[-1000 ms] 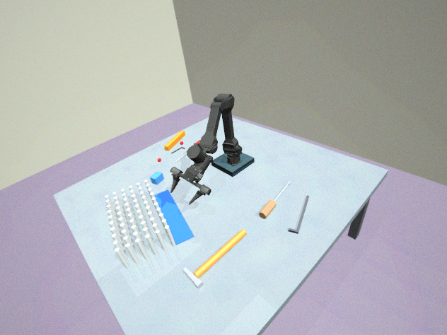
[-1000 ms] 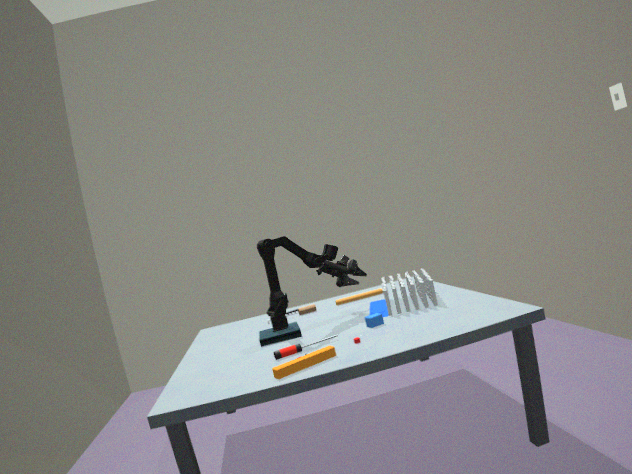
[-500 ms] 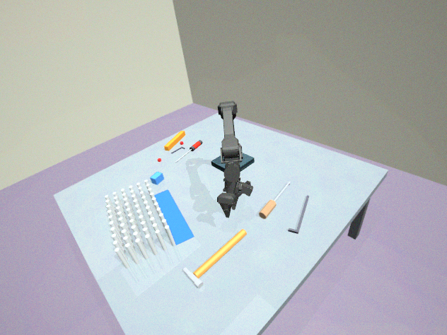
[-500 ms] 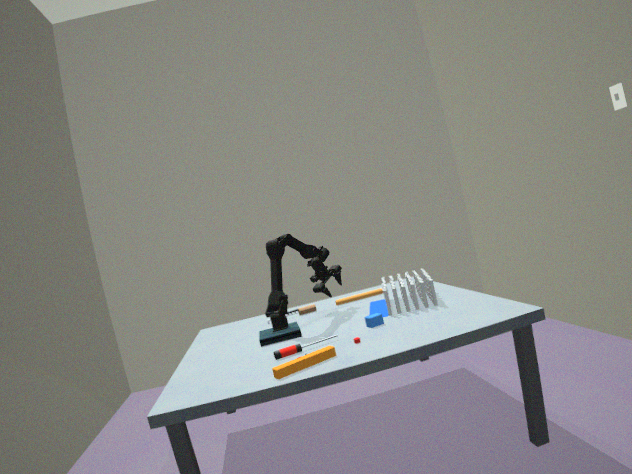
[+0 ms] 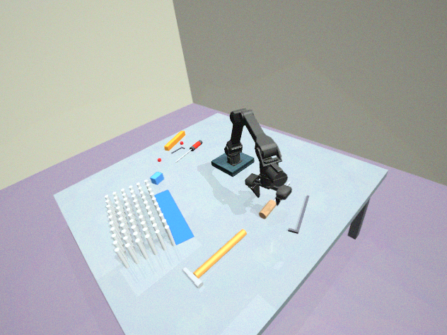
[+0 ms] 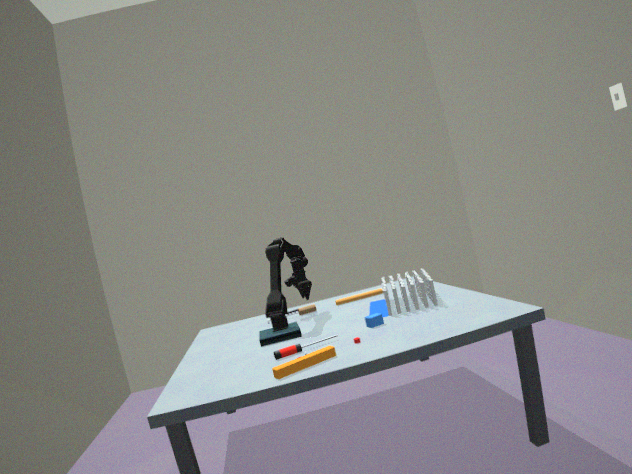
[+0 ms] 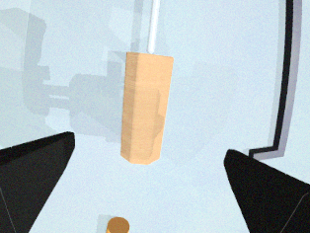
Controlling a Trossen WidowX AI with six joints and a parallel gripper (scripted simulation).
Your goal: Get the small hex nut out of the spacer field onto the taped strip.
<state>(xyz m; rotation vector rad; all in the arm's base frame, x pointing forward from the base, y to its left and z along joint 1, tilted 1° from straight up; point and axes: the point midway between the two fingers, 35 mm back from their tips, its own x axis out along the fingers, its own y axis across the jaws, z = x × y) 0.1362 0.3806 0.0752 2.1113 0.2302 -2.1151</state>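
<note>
The thin-rod tool lies 11 cm behind my gripper tip, 6 cm below it and 3 cm to the right of it. Round my gripper tip: hex key 80 cm to the right, 7 cm below, 2 cm behind; then blue taped strip 32 cm to the right, 31 cm ahead, 7 cm below; then blue block 60 cm to the right, 24 cm ahead, 5 cm below.
</note>
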